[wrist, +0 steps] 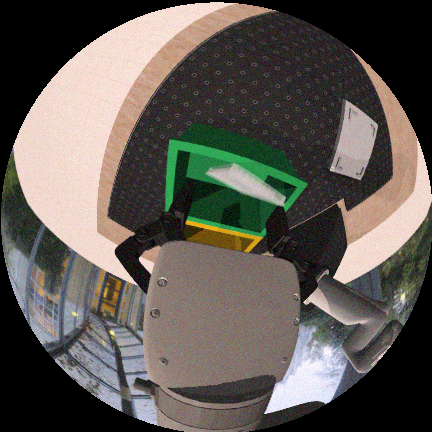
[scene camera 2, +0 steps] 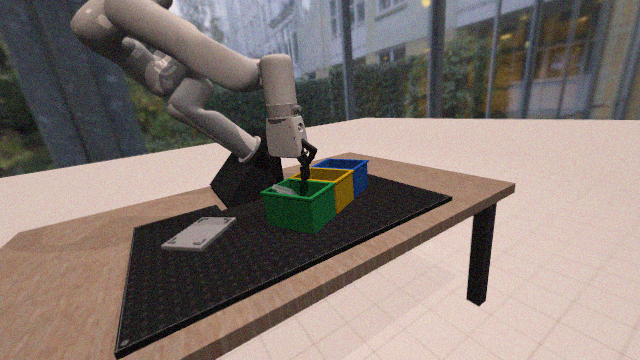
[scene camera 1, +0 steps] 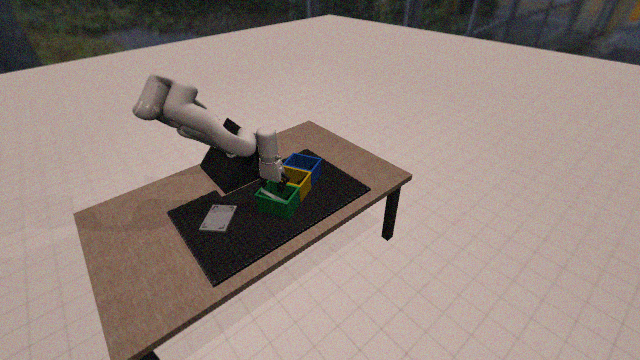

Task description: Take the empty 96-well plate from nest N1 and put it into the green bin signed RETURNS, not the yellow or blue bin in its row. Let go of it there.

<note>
In view: my gripper (scene camera 2: 291, 178), a 96-well plate (wrist: 233, 175) and a light grey nest (scene camera 2: 211, 229).
My gripper is seen too in the wrist view (wrist: 233, 203). The light grey nest shows as well in the wrist view (wrist: 354, 140).
</note>
